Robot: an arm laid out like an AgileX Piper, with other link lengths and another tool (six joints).
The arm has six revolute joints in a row. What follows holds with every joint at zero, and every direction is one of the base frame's.
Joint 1 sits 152.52 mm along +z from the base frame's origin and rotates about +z.
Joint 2 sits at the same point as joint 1 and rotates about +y.
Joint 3 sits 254.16 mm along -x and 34.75 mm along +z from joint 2 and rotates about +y.
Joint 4 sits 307.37 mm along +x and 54.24 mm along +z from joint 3 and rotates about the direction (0.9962, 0, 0.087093).
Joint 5 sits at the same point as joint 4 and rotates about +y.
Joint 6 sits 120.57 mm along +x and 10.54 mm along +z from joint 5 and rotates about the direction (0.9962, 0, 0.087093).
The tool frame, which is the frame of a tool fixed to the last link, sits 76.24 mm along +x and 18 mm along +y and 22.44 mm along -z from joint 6; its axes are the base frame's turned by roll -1.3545, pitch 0.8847 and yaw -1.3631 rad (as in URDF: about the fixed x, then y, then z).
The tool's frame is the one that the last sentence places.
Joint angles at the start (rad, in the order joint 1, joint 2, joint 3, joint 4, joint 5, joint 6):
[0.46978 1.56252 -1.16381 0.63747 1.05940 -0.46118]
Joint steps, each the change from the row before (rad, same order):
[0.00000 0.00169 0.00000 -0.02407 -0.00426 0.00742]
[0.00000 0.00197 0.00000 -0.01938 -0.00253 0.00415]
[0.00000 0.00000 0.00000 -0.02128 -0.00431 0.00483]
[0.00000 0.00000 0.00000 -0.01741 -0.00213 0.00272]
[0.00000 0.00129 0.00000 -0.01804 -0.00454 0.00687]
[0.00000 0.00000 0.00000 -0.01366 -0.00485 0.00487]
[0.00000 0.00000 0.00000 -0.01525 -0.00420 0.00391]
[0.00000 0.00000 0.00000 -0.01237 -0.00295 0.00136]
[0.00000 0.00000 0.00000 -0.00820 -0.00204 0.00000]
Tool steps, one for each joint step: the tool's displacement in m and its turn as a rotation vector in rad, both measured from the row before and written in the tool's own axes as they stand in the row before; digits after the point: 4 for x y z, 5 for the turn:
[0.0038 -0.0027 0.0004 0.01156 0.01814 -0.00428]
[0.0033 -0.0021 0.0005 0.00807 0.01528 -0.00497]
[0.0031 -0.0024 0.0000 0.01158 0.01471 -0.00649]
[0.0026 -0.0017 -0.0001 0.00817 0.01259 -0.00651]
[0.0027 -0.0022 0.0004 0.01006 0.01273 -0.00226]
[0.0017 -0.0019 0.0001 0.00949 0.00832 -0.00266]
[0.0020 -0.0019 0.0001 0.00944 0.00976 -0.00448]
[0.0017 -0.0015 0.0000 0.00715 0.00809 -0.00546]
[0.0012 -0.0010 0.0000 0.00475 0.00531 -0.00454]

